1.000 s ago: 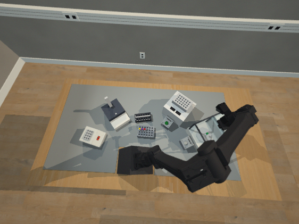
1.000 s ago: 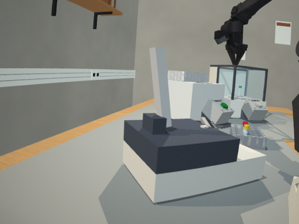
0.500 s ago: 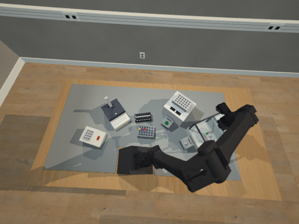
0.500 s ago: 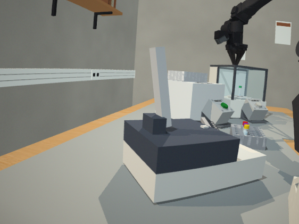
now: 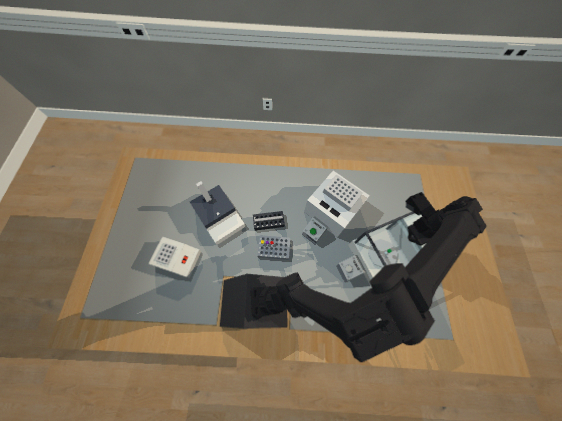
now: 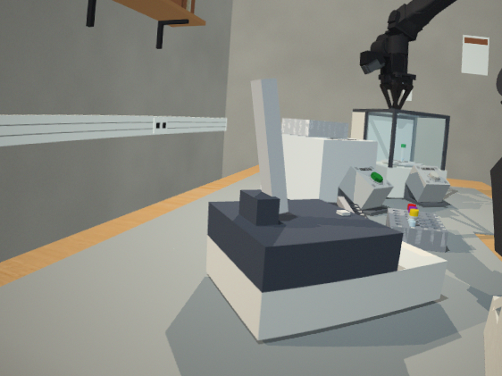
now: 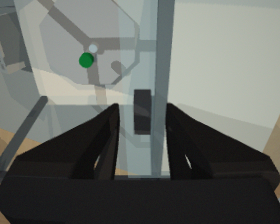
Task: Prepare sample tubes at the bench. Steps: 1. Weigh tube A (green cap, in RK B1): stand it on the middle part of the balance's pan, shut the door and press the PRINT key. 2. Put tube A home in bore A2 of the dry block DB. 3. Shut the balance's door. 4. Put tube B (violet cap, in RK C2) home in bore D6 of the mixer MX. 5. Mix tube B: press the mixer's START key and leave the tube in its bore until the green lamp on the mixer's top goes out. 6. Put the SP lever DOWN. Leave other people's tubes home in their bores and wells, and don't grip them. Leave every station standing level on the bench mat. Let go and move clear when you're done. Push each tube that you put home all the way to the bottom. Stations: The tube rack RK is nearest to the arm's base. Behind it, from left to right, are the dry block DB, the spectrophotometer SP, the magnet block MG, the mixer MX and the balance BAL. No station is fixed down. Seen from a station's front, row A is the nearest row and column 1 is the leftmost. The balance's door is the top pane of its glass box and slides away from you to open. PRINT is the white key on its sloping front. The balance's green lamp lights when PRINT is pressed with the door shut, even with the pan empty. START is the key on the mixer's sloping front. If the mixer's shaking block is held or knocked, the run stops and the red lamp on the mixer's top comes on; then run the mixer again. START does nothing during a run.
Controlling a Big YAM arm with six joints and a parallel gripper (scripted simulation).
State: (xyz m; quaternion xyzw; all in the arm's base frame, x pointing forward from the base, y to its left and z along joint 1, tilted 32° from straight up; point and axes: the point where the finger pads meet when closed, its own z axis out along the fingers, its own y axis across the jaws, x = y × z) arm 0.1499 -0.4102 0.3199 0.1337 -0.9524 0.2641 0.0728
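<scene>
Now: the balance door 1 cm ahead of my hand, 3 cm to the right of it and 1 cm below it. Round my hand: eight-sided pan: 2 cm behind, 6 cm to the left, 14 cm below; then print key: 6 cm behind, 20 cm to the left, 15 cm below; then mixer block: 22 cm ahead, 19 cm to the left, 7 cm below.
</scene>
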